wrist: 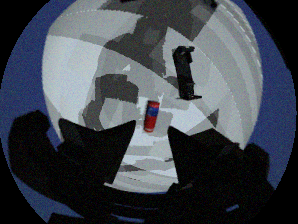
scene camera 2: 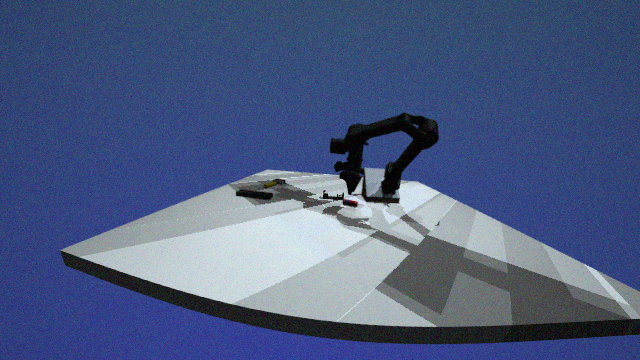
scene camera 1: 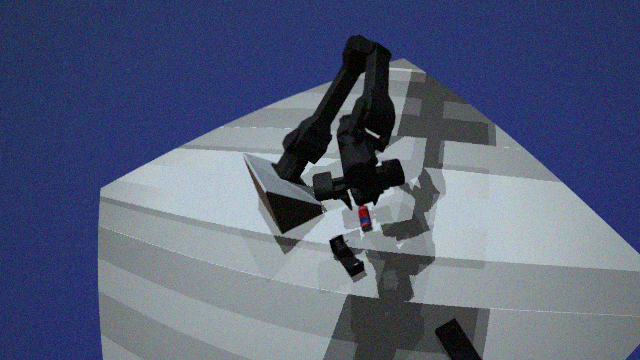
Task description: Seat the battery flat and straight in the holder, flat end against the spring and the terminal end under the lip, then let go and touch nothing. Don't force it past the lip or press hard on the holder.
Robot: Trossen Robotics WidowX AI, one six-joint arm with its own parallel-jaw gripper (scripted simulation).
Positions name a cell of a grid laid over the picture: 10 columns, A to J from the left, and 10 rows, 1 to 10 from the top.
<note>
I see my gripper (scene camera 1: F6).
My gripper shows as well in the wrist view (wrist: F6).
</note>
